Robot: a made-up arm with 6 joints.
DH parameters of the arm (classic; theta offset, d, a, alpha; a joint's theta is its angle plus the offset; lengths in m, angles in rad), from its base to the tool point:
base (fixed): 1.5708 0.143 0 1.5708
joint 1: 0 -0.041 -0.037 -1.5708
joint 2: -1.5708 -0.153 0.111 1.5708
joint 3: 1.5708 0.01 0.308 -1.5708
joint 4: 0 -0.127 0.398 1.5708
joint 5: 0 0.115 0.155 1.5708
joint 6: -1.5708 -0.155 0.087 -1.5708
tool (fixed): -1.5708 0.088 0 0
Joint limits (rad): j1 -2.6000..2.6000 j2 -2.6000..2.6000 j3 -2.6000..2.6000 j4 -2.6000..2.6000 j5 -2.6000..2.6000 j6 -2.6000..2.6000
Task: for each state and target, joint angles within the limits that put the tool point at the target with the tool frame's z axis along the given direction. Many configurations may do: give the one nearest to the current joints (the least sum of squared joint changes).
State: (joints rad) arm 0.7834 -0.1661 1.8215 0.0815 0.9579 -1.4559
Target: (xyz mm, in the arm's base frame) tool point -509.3 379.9 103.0 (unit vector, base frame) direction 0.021 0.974 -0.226
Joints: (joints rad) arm 0.1665 -0.4855 1.3671 0.3367 0.6697 -0.7370
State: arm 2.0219 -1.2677 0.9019 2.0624 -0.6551 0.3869
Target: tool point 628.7 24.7 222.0 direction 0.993 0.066 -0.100
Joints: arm 2.1359 -1.1109 0.3525 2.0171 -0.5502 0.1897
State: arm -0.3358 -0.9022 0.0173 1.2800 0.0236 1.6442
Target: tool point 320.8 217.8 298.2 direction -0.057 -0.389 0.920
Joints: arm -0.0908 -1.1014 0.2505 2.0219 0.8139 2.5414
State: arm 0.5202 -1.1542 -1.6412 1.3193 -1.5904 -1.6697
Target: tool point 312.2 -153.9 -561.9 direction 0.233 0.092 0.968
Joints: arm 0.7616 -1.9752 -1.8329 1.6751 -1.6185 -2.0011
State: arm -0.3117 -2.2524 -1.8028 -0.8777 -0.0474 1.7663
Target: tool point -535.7 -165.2 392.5 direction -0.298 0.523 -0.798
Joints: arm -0.5987 -1.7107 -1.1449 -1.1467 1.0011 1.5570
